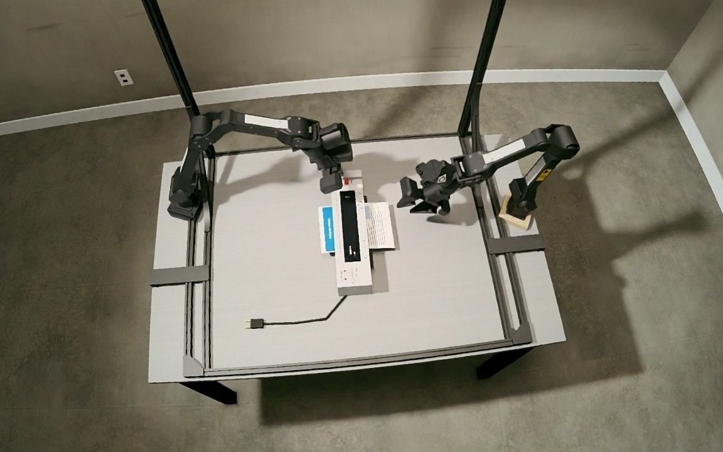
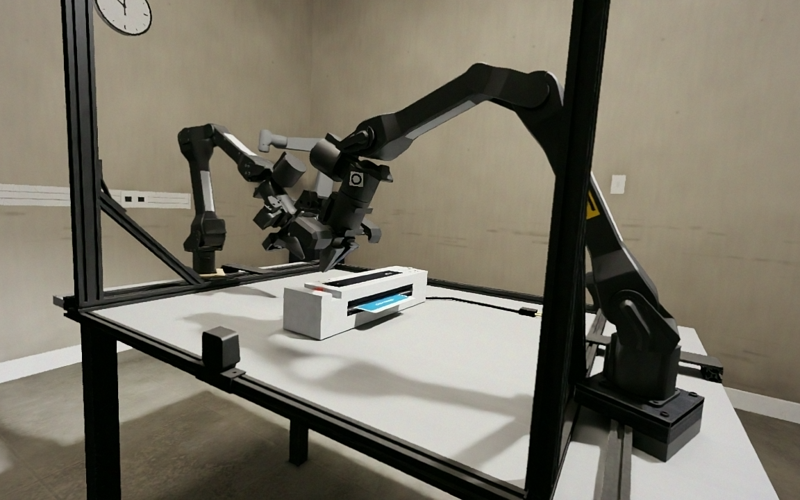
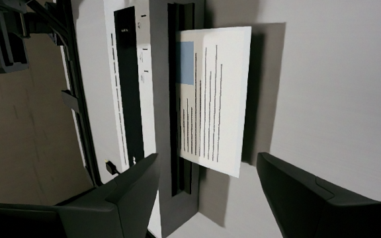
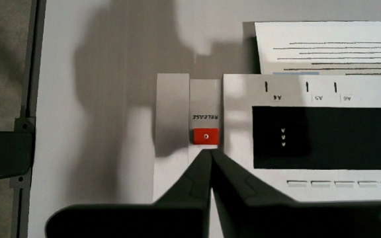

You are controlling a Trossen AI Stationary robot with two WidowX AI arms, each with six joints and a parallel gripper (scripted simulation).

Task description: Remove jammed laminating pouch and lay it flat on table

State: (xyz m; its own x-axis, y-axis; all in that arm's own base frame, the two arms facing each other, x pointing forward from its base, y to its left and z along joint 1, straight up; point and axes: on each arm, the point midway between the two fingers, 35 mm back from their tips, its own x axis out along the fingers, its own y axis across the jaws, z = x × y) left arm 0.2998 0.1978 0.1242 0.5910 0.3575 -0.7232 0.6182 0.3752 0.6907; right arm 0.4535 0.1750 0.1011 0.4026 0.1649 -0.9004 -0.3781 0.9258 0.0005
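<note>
My right gripper is now 7 cm above the red release key and 3 cm to the right of it. From my right hand the other things lie so: plug: 43 cm ahead, 23 cm to the right, 14 cm below.
</note>
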